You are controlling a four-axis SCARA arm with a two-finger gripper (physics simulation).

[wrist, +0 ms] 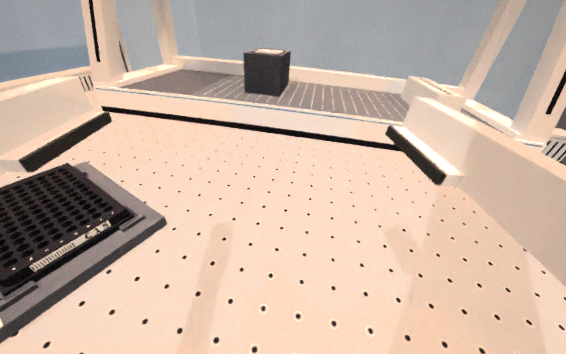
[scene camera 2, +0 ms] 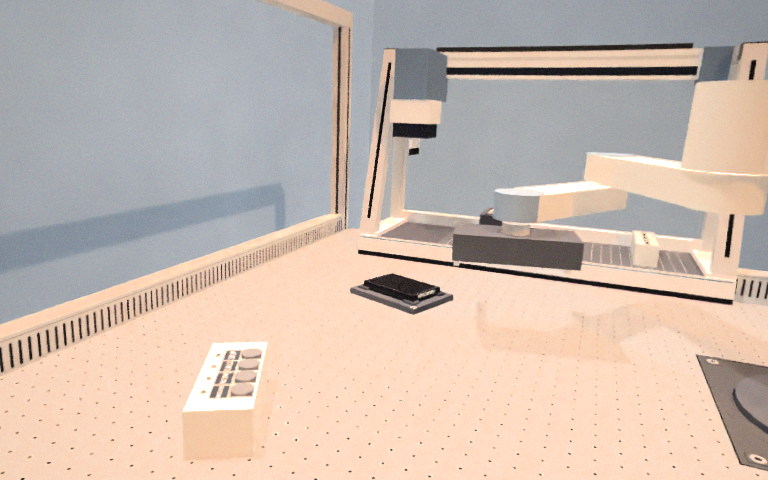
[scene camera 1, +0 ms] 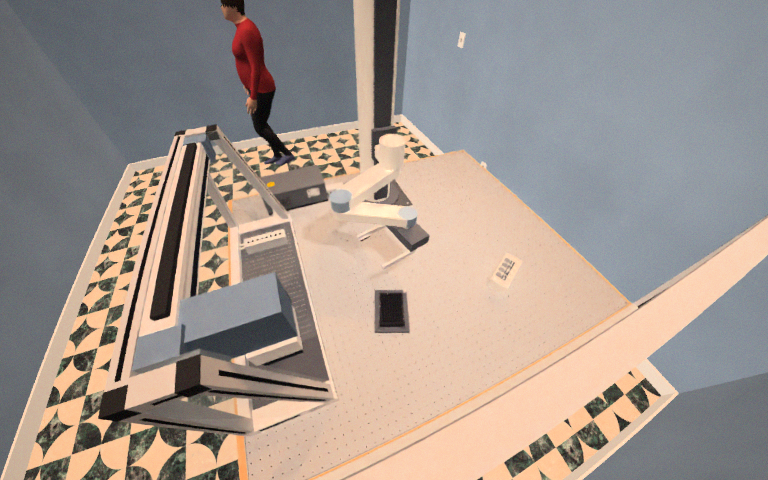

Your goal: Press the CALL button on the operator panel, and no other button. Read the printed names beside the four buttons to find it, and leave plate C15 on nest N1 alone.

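The white operator panel stands on the perforated table, with four round grey buttons in a row on top. Printed names sit beside the buttons, too small and blurred to read, so I cannot tell which is CALL. The black plate C15 lies flat on the grey nest N1. My gripper is open and empty, its fingers wide apart above the table. It is beside the nest and away from the panel. In scene camera 2 its body hides the fingers.
A gantry frame stands along one table edge, with a dark deck. A black box and a white block stand on the deck. A dark grey box is near the arm base. A person stands beyond the table.
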